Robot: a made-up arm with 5 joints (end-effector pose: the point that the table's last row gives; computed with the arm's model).
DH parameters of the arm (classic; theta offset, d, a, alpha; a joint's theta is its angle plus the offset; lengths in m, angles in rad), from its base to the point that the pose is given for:
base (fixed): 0 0 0.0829 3.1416
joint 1: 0 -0.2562 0.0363 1.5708
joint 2: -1.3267 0 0.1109 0
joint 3: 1.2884 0 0.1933 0
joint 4: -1.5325 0.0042 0 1.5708
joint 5: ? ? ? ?
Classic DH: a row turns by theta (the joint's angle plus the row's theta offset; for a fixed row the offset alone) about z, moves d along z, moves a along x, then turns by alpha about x.
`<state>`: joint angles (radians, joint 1 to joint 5).
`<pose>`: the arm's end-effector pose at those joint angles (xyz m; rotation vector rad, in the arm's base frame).
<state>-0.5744 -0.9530 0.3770 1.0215 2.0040</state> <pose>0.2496 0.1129 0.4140 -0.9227 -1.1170 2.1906</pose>
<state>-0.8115 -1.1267 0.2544 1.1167 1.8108</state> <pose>0.1861 0.1149 0.4581 -0.7788 -1.5133 2.0913</pose>
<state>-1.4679 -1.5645 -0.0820 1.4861 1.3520</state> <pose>0.0781 -0.0060 0.4897 0.1830 -2.2184 1.8624</pose>
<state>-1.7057 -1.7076 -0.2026 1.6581 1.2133</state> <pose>0.0868 -0.0602 0.4697 0.6308 -2.2743 1.8124</pose>
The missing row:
joint 5: -0.0487 -0.0878 0 0
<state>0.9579 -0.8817 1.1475 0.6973 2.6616</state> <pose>0.2064 -0.1683 0.2296 -0.6653 0.1450 1.5987</pose>
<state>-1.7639 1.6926 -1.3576 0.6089 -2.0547</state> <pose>0.0066 0.3684 0.0889 0.5888 0.2236 -0.3283</pose>
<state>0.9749 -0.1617 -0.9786 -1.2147 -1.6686</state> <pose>0.1185 -0.0451 0.6075 -0.9996 2.5679 -1.1108</pose>
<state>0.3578 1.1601 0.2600 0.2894 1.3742</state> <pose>0.2435 -0.0555 -0.0022 0.1076 0.0961 0.9661</pose>
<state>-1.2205 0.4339 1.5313 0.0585 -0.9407</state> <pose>0.0790 0.0015 0.0825 -0.4055 0.2039 0.2271</pose>
